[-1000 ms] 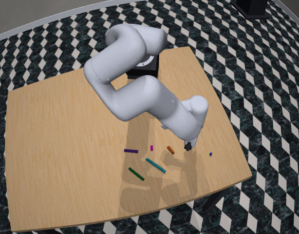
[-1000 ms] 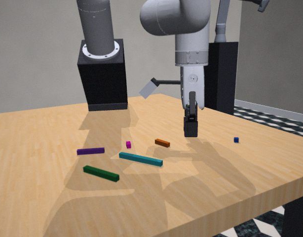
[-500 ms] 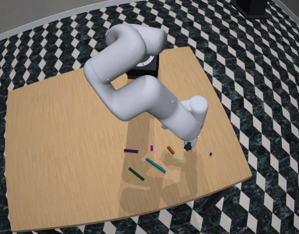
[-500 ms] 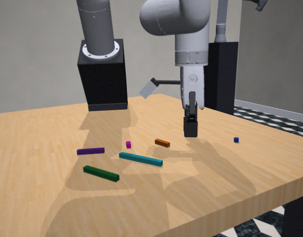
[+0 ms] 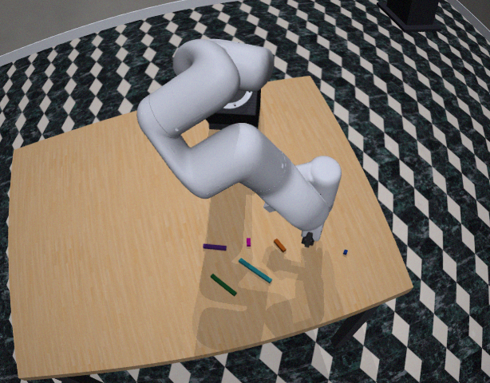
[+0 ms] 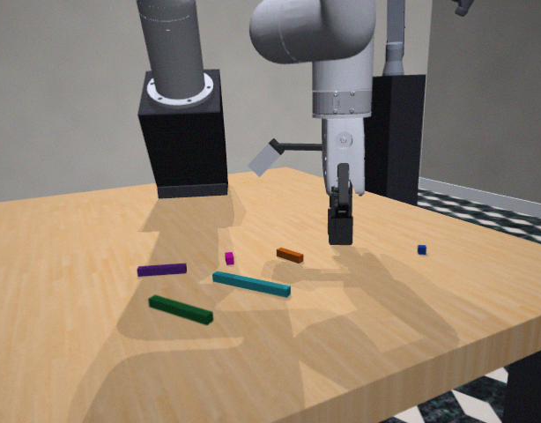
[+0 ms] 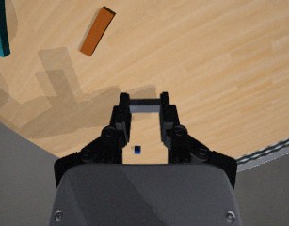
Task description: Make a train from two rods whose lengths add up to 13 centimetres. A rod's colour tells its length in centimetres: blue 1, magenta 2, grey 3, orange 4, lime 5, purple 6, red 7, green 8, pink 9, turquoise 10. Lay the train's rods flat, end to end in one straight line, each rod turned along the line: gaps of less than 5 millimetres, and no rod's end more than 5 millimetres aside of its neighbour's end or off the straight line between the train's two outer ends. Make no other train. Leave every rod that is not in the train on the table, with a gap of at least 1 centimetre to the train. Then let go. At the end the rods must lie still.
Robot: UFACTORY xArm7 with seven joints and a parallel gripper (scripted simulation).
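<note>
Now: the turquoise rod 4 cm ahead of my hand, 16 cm to the right of it and 3 cm below it. Round my hand: blue rod: 7 cm ahead, 8 cm to the left, 3 cm below; grey rod: 2 cm below; orange rod: 1 cm behind, 8 cm to the right, 3 cm below.
</note>
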